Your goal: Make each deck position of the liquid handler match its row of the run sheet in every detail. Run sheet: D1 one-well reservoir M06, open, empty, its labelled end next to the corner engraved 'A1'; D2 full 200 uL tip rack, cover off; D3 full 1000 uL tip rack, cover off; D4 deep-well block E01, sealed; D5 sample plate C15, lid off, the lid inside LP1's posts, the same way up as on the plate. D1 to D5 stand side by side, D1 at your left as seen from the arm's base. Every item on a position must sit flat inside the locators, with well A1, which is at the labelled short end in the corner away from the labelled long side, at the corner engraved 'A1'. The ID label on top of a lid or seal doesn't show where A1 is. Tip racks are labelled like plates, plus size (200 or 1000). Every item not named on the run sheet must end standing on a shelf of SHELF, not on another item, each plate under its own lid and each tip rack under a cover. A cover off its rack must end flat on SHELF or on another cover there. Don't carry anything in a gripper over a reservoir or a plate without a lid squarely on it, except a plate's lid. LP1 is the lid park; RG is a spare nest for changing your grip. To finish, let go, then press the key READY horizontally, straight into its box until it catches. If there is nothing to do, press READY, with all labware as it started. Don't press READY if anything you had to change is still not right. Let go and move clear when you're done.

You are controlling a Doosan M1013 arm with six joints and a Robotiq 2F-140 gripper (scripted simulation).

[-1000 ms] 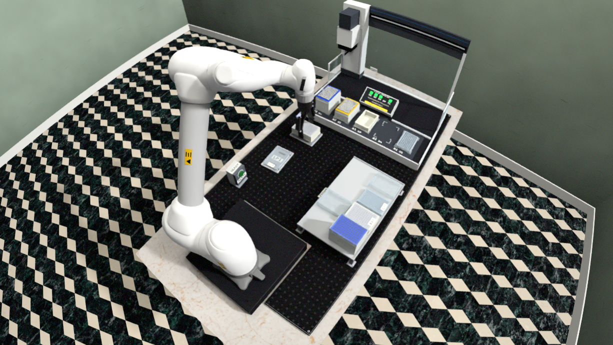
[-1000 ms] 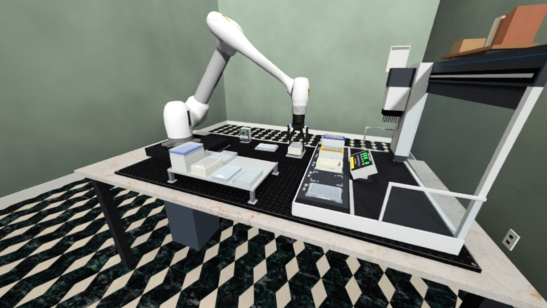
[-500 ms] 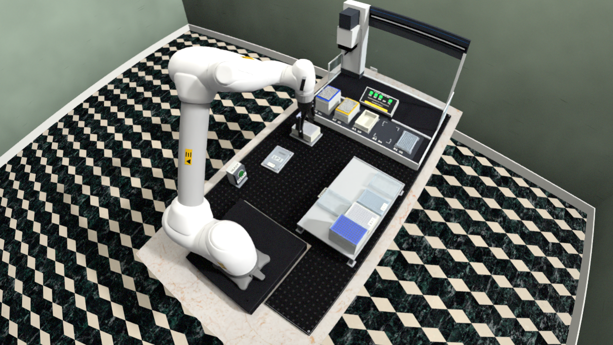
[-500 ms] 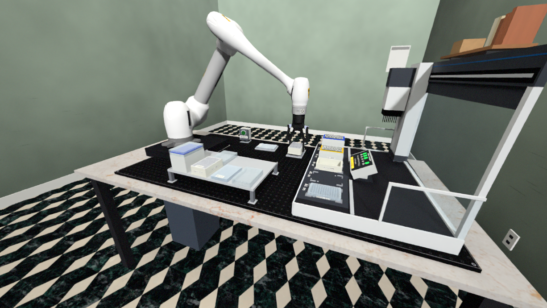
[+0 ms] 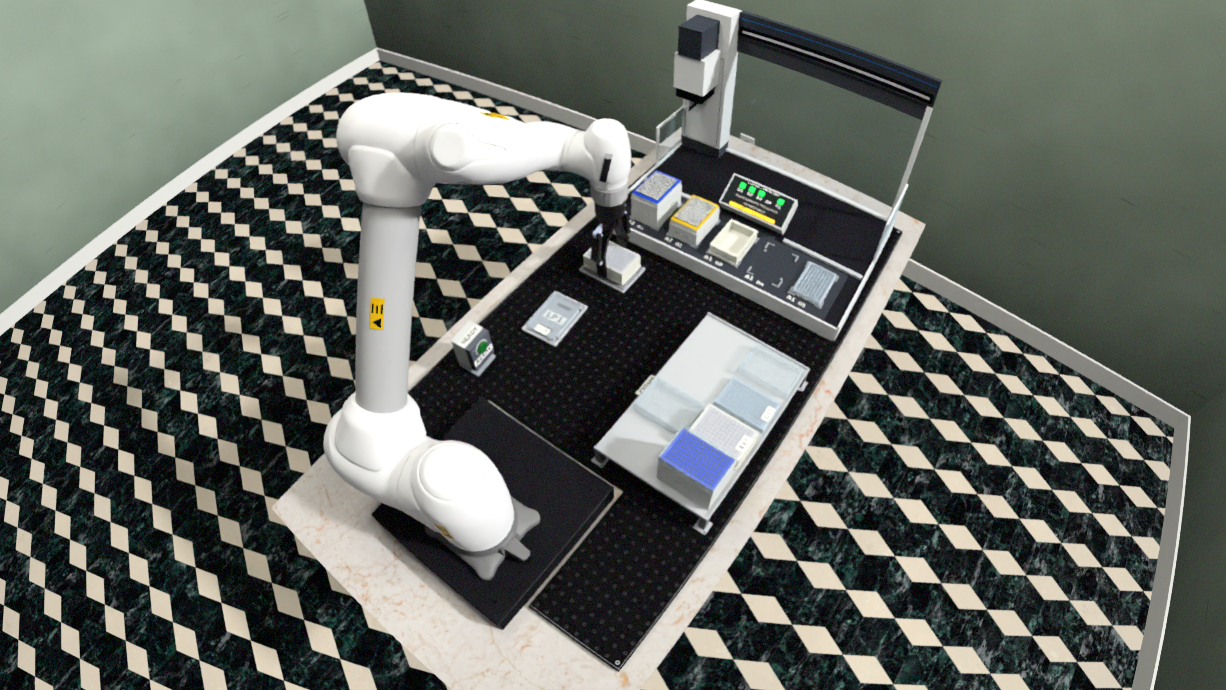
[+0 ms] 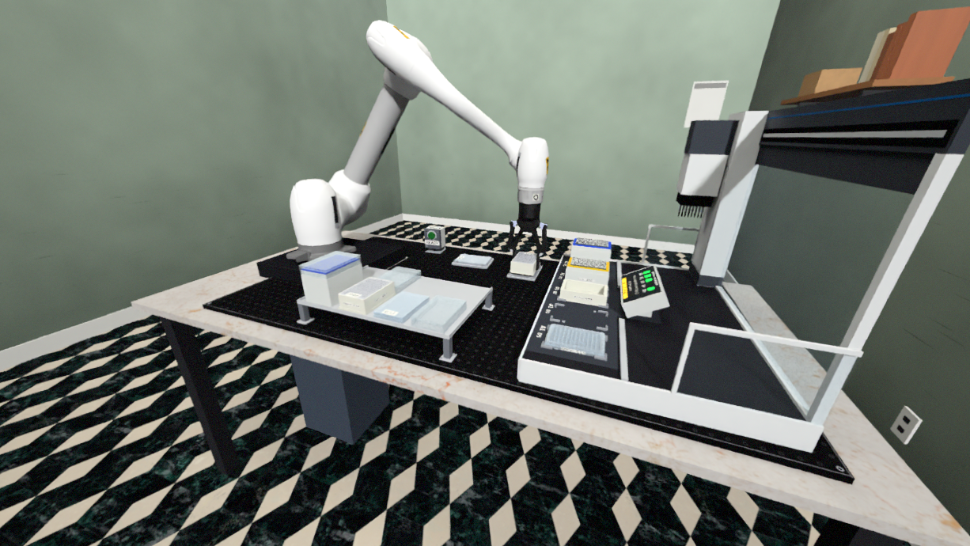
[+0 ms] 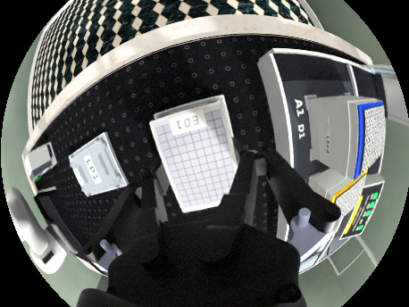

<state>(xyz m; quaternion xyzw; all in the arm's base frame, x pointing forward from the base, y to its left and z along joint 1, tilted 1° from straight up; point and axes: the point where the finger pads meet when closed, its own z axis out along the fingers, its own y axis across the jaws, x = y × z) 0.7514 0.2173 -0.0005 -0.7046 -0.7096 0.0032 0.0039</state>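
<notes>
The grey RG nest lies 4 cm below my hand. Also, from my hand: yellow-rimmed tip rack: 22 cm ahead, 12 cm to the right, 4 cm above; clear lid: 22 cm behind, 3 cm below, 2 cm to the left; blue-rimmed tip rack: 22 cm ahead, 7 cm above.
</notes>
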